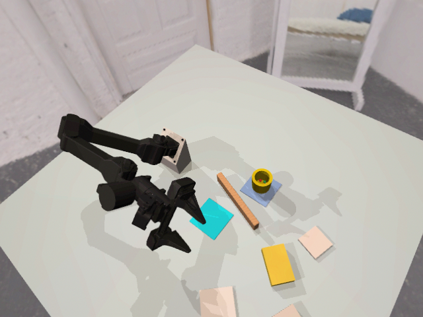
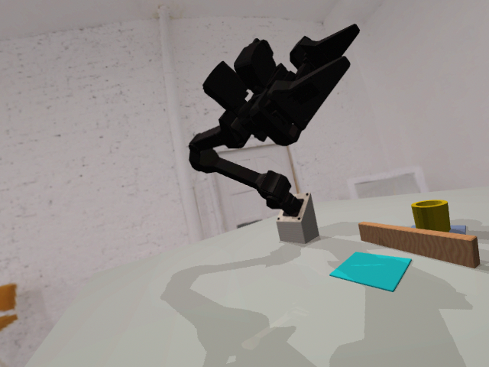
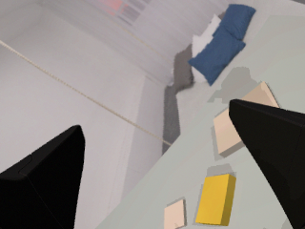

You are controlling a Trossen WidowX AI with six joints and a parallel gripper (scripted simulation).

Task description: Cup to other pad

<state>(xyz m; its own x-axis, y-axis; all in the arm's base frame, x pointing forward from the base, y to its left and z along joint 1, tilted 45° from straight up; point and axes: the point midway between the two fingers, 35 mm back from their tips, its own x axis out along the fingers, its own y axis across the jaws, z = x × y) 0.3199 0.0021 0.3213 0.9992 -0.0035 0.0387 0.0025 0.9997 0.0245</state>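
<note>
Right now the yellow cup is 33 cm to the left of my gripper tip, 28 cm below it and 4 cm behind it. From my gripper tip the other things lie so: wooden bar (31 cm below, 23 cm to the left, 7 cm behind); then blue-grey pad (33 cm to the left, 33 cm below, 3 cm behind); then cyan pad (33 cm below, 13 cm to the left, 10 cm behind).
</note>
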